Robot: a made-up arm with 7 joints.
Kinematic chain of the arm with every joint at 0, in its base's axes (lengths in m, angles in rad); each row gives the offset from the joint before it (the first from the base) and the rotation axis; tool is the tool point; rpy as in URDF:
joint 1: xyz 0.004 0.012 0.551 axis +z
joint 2: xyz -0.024 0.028 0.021 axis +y
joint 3: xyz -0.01 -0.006 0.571 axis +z
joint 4: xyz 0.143 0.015 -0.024 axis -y
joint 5: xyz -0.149 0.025 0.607 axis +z
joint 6: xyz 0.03 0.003 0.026 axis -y
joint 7: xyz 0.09 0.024 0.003 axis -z
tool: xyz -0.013 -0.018 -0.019 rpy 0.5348 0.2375 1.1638
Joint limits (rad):
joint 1: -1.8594..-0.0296
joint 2: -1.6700..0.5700
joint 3: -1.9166..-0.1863
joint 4: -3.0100..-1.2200
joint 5: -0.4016..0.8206
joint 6: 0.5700..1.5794
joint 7: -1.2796..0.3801
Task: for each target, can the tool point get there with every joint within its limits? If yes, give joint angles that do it. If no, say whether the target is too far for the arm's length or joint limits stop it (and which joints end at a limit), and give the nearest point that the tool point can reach.
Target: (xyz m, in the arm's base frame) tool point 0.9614 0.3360 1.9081
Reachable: no: too far | nearest point 0.6804 -0.0351 1.5368 | short by 0.595 m
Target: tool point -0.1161 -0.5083 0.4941
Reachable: yes | joints -0.1786 -1.4361 -1.7450 -2.5958 -0.2395 1.0416 0.0453
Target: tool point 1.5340 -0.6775 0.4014
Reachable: no: too far | nearest point 0.9799 -0.4278 0.6645 | short by 0.662 m
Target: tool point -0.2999 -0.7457 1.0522
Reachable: yes | joints -0.6547 -0.1682 -1.2651 -1.8592 0.4408 1.4201 -1.1120
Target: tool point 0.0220 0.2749 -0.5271
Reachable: no: joint limits stop it (at a limit: joint 1, joint 2, joint 3, joint 4, joint 5, joint 7) | nearest point 0.1951 0.0403 0.2366 | short by 0.818 m
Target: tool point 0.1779 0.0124 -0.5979
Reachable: no: joint limits stop it (at a limit: joint 2, joint 5, joint 6, joint 7) | nearest point 0.2886 0.0127 0.2172 | short by 0.823 m
